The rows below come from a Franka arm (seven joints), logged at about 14 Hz.
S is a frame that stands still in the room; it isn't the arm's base.
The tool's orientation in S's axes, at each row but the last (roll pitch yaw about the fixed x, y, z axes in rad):
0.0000, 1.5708, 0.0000
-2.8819, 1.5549, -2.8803
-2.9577, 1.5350, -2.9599
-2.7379, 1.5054, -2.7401
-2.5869, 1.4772, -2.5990
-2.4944, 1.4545, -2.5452
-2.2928, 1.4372, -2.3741
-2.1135, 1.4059, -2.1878
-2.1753, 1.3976, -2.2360
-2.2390, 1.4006, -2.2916
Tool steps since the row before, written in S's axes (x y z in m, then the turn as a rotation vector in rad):
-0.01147, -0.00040, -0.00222, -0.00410, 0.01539, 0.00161
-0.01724, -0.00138, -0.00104, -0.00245, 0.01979, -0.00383
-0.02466, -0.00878, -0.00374, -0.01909, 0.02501, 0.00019
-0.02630, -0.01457, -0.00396, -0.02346, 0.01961, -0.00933
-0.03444, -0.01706, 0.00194, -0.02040, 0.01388, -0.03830
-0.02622, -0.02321, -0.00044, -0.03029, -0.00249, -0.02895
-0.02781, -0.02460, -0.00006, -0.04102, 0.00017, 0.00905
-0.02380, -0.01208, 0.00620, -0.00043, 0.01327, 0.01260
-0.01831, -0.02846, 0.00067, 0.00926, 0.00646, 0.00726
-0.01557, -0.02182, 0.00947, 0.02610, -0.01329, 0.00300
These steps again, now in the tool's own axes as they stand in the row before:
0.00222, -0.00040, -0.01147, -0.00161, 0.01539, -0.00410
0.00131, -0.00135, -0.01722, 0.00379, 0.01981, -0.00236
0.00466, -0.00881, -0.02449, 0.00032, 0.02497, -0.01914
0.00591, -0.01450, -0.02597, 0.01022, 0.01981, -0.02291
0.00165, -0.01748, -0.03424, 0.03910, 0.01554, -0.01749
0.00447, -0.02434, -0.02478, 0.03182, -0.00189, -0.02730
0.00500, -0.02652, -0.02550, -0.00505, -0.00387, -0.04152
-0.00224, -0.01441, -0.02320, -0.01416, 0.01131, -0.00256
0.00515, -0.02920, -0.01633, -0.00901, 0.00585, 0.00805
-0.00482, -0.02357, -0.01516, -0.00418, -0.01238, 0.02638

